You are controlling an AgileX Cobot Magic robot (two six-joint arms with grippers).
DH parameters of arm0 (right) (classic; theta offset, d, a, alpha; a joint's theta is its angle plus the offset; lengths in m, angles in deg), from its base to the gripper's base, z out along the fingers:
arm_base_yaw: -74.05 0.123 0 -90
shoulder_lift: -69.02 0 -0.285 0
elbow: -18.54 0 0.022 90
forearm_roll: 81.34 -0.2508 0 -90
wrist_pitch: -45.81 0 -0.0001 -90
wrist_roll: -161.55 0.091 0 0
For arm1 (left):
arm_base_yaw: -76.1 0.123 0 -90
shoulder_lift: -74.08 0 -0.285 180
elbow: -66.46 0 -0.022 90
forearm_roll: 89.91 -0.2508 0 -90
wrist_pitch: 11.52 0 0.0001 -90
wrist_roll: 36.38 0.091 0 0
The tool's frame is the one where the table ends.
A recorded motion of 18 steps. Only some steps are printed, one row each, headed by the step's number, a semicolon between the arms.
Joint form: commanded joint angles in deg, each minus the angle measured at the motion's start. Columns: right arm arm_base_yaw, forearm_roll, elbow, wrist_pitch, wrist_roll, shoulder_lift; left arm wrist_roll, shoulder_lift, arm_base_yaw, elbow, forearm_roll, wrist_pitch.
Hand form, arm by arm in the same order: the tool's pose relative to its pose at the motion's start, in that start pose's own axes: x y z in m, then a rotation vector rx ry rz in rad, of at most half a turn. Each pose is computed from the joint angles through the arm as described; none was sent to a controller.
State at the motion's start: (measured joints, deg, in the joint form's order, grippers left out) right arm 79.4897 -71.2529 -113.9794 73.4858 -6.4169 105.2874; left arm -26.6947 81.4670 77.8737 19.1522 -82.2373 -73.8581
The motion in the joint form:
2: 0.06 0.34 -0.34 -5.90 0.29 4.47; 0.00 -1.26 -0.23 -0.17 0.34 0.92
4: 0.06 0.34 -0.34 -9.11 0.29 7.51; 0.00 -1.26 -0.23 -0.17 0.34 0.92
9: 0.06 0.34 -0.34 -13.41 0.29 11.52; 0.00 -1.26 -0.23 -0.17 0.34 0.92
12: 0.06 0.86 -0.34 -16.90 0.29 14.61; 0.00 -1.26 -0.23 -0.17 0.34 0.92
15: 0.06 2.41 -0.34 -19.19 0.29 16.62; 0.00 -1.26 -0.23 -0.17 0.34 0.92
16: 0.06 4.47 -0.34 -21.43 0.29 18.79; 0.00 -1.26 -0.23 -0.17 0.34 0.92
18: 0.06 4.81 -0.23 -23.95 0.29 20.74; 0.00 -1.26 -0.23 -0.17 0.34 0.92
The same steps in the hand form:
2: -0.0081 0.0031 0.0157 -0.0167 -0.0294 -0.0061; 0.0008 -0.0007 -0.0024 0.0041 -0.0357 0.0012
4: -0.0104 0.0051 0.0271 -0.0263 -0.0312 -0.0095; 0.0008 -0.0007 -0.0024 0.0041 -0.0357 0.0012
9: -0.0125 0.0076 0.0423 -0.0394 -0.0347 -0.0132; 0.0008 -0.0007 -0.0024 0.0041 -0.0357 0.0012
12: -0.0138 0.0095 0.0540 -0.0486 -0.0409 -0.0243; 0.0008 -0.0007 -0.0024 0.0041 -0.0357 0.0012
15: -0.0143 0.0105 0.0617 -0.0517 -0.0465 -0.0521; 0.0008 -0.0007 -0.0024 0.0041 -0.0357 0.0012
16: -0.0142 0.0116 0.0699 -0.0555 -0.0486 -0.0889; 0.0008 -0.0007 -0.0024 0.0041 -0.0357 0.0012
18: -0.0139 0.0132 0.0774 -0.0660 -0.0555 -0.0957; 0.0008 -0.0007 -0.0024 0.0041 -0.0357 0.0012

